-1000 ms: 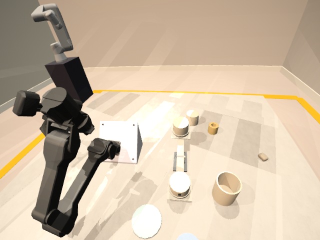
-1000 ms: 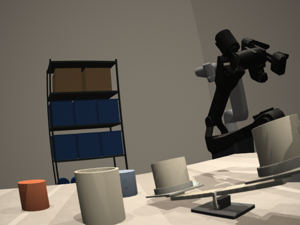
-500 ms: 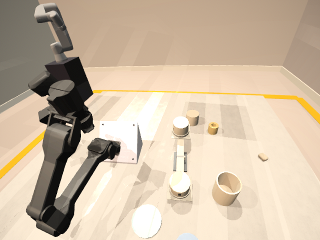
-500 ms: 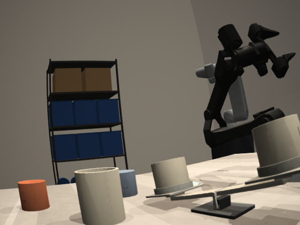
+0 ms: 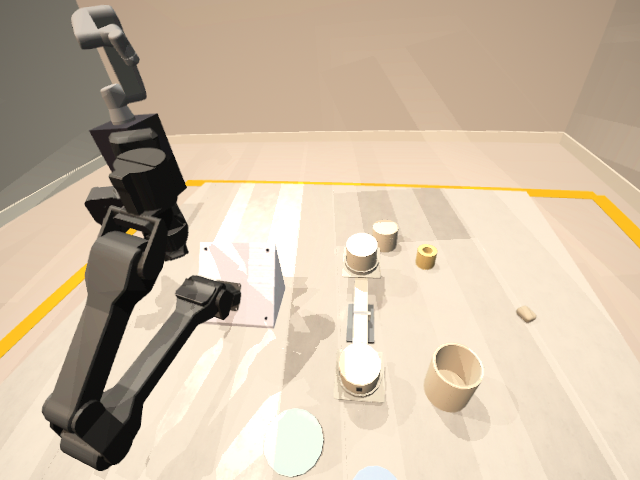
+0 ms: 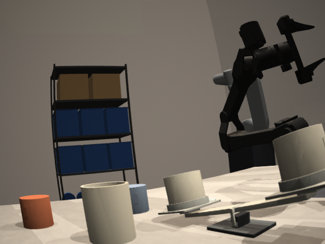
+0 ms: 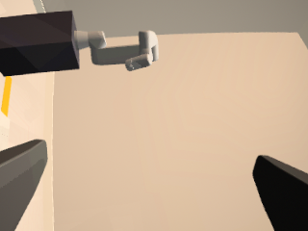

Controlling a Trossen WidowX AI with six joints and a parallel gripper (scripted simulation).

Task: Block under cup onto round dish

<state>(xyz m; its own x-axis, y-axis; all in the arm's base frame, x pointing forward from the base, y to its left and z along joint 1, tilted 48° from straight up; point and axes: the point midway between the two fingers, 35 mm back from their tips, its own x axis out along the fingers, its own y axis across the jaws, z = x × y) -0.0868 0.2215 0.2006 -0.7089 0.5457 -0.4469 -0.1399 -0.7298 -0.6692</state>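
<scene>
The pale green block lies 40 cm ahead of my gripper tip, 15 cm to the right of it and 33 cm below it. Round my gripper tip: balance: 40 cm ahead, 2 cm to the right, 33 cm below; then round dish: 30 cm ahead, 27 cm to the right, 37 cm below; then small blue disc: 30 cm ahead, 38 cm to the right, 36 cm below.
</scene>
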